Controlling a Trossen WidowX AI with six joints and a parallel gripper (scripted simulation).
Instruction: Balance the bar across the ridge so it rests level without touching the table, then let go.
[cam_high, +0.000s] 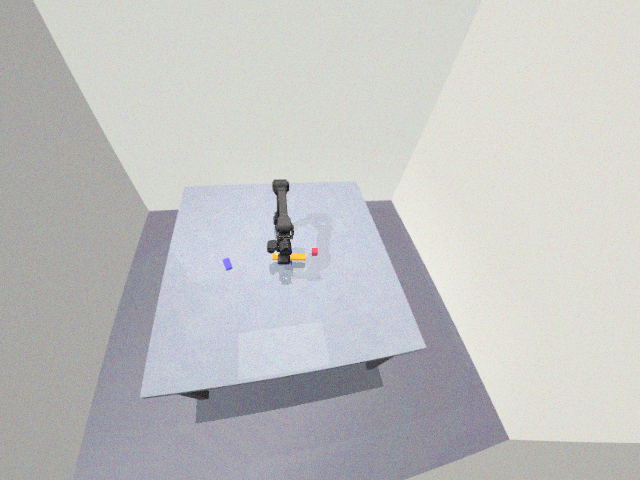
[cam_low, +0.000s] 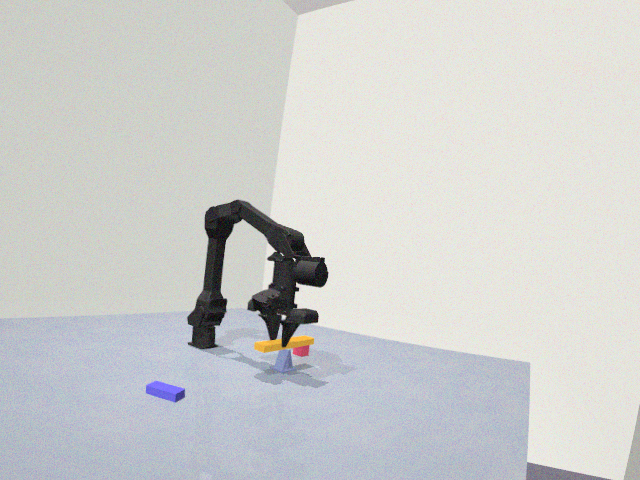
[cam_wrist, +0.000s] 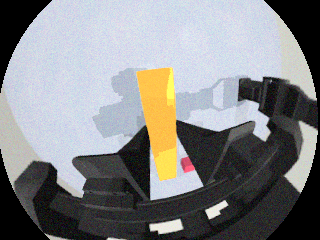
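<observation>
My gripper tip is 30 mm to the right of the yellow bar. The rest, counted from my gripper tip: purple block: 310 mm to the right, 60 mm below, 20 mm behind; then small red cube: 190 mm to the left, 50 mm below, 50 mm behind.
</observation>
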